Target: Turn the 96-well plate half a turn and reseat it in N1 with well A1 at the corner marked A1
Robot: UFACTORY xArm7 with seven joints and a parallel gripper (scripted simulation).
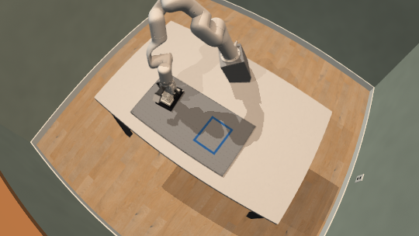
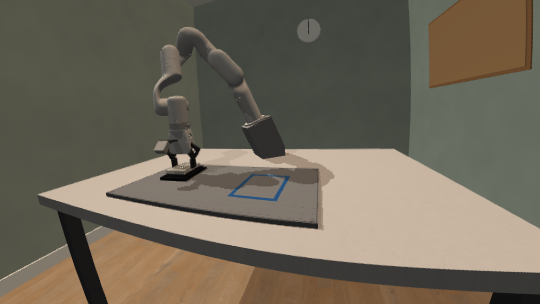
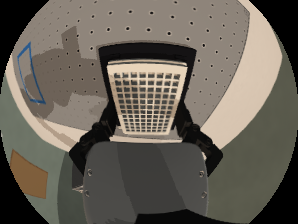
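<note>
My hand is 1 cm above the white 96-well plate. Also, from my hand: black plate nest N1: 3 cm below.
</note>
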